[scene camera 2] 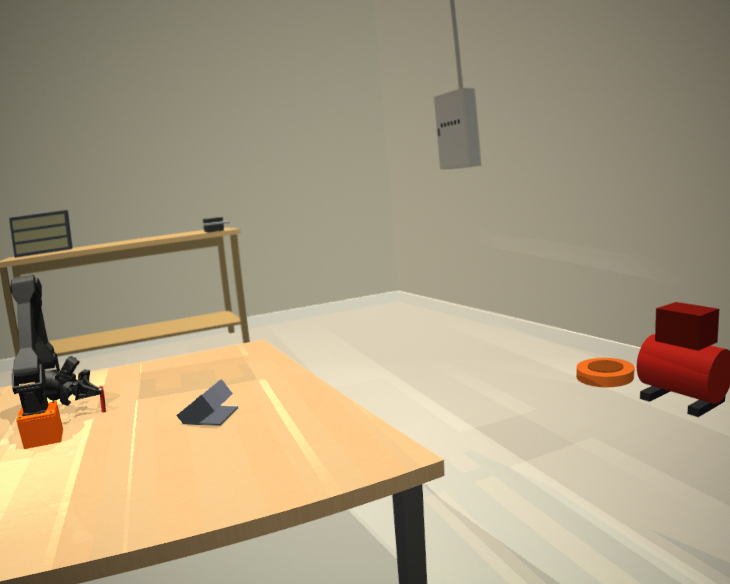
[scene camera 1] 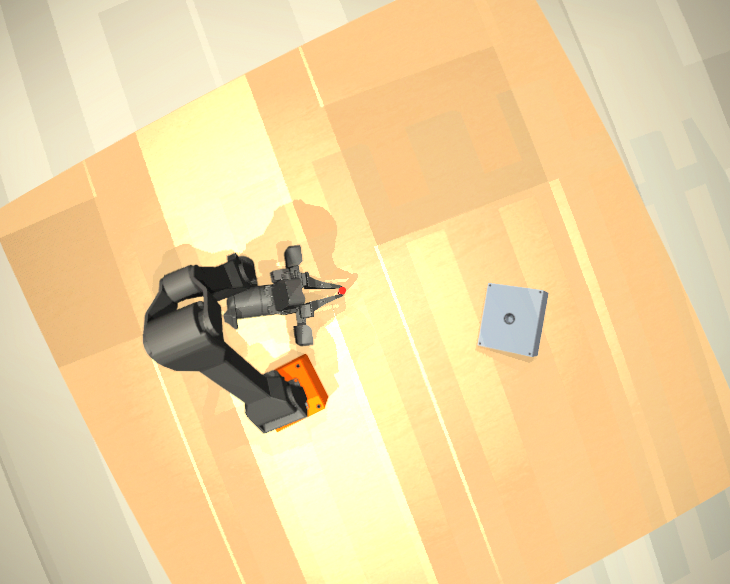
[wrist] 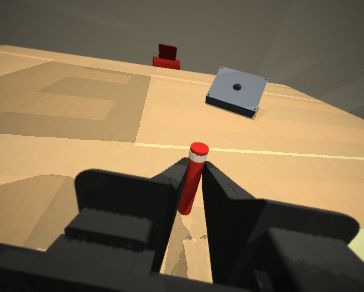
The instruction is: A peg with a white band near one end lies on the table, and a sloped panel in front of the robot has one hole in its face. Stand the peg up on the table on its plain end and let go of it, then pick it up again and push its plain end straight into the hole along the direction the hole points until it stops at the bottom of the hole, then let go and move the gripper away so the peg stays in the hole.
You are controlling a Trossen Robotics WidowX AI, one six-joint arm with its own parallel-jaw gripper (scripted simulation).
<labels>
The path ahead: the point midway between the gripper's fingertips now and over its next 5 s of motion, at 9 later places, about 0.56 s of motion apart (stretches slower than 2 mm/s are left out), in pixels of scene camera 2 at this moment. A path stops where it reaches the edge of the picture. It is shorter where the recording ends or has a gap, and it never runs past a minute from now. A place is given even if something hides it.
My gripper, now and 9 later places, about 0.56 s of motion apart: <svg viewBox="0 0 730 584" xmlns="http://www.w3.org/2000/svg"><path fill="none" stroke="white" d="M101 392L100 392L100 392L100 392L90 345L92 354L89 375L90 379L96 376L98 383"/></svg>
</labels>
